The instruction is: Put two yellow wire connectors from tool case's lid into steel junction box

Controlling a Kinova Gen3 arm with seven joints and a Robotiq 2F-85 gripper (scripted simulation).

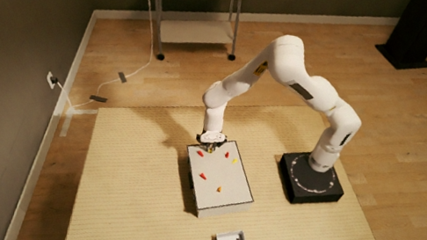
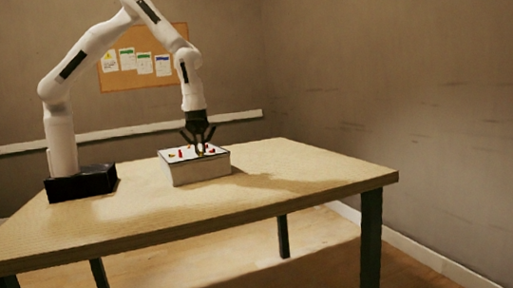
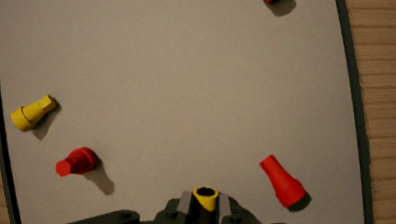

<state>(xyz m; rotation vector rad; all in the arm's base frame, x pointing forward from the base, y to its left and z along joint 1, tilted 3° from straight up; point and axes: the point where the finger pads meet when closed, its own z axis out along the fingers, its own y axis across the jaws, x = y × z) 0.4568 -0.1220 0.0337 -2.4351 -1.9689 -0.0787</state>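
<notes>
Now: the orange connector 19 cm to the left of my hand and 2 cm below it. From my hand the other things lie so: grey tool case 11 cm to the left, 4 cm below, 1 cm behind.
</notes>
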